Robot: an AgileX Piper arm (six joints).
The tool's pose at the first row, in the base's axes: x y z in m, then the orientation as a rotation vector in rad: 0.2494, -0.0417, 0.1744, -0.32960, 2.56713, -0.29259
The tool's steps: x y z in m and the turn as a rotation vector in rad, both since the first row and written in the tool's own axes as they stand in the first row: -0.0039, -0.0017, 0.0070, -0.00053, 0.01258, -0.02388; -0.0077, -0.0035, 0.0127, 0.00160, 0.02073, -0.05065; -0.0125, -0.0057, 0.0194, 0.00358, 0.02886, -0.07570; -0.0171, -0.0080, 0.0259, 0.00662, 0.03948, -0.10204; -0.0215, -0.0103, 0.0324, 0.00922, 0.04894, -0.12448; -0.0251, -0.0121, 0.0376, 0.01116, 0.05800, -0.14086
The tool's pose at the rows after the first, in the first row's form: 0.2566, -0.0432, 0.1709, -0.35992, 2.57720, -0.30365; 0.2631, -0.0446, 0.1684, -0.39341, 2.58165, -0.31814; 0.2711, -0.0462, 0.1657, -0.42484, 2.58594, -0.33184; 0.2787, -0.0480, 0.1631, -0.45756, 2.59187, -0.34801; 0.2862, -0.0498, 0.1604, -0.48553, 2.59700, -0.36195; 0.2923, -0.0512, 0.1582, -0.50595, 2.60265, -0.37275
